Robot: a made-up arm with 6 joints.
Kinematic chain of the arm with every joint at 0, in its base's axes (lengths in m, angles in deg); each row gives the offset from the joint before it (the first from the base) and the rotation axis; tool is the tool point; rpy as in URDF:
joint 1: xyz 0 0 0.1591 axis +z
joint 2: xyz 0 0 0 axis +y
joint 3: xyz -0.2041 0 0.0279 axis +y
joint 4: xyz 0.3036 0 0.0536 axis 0.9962 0 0.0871
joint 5: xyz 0 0 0 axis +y
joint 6: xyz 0.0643 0 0.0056 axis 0.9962 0 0.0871
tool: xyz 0 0 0 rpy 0 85 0
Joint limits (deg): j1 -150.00..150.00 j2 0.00..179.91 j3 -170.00..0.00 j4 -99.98..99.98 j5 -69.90..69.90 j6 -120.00..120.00
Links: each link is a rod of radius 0.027 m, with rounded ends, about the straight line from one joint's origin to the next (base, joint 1, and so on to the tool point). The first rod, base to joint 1, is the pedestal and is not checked.
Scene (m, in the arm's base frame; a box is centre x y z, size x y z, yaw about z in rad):
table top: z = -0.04
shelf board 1: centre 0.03 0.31 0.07 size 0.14 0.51 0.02 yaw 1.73
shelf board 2: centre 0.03 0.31 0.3 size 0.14 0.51 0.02 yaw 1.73
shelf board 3: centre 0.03 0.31 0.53 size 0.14 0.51 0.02 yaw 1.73
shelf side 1: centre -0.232 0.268 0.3 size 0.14 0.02 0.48 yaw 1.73
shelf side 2: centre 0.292 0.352 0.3 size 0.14 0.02 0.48 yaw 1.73
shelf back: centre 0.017 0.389 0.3 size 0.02 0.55 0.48 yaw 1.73
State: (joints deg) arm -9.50 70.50 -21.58 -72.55 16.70 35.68
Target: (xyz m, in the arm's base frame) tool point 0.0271 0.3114 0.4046
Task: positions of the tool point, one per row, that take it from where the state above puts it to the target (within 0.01 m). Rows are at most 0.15 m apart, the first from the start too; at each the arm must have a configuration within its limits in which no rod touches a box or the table.
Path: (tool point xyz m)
1: 0.2787 0.0018 0.2087
2: 0.2793 0.0695 0.3089
3: 0.2346 0.1219 0.4105
4: 0.2056 0.1846 0.4098
5: 0.1599 0.2399 0.4086
6: 0.0993 0.2835 0.4069
7: 0.0271 0.3114 0.4046

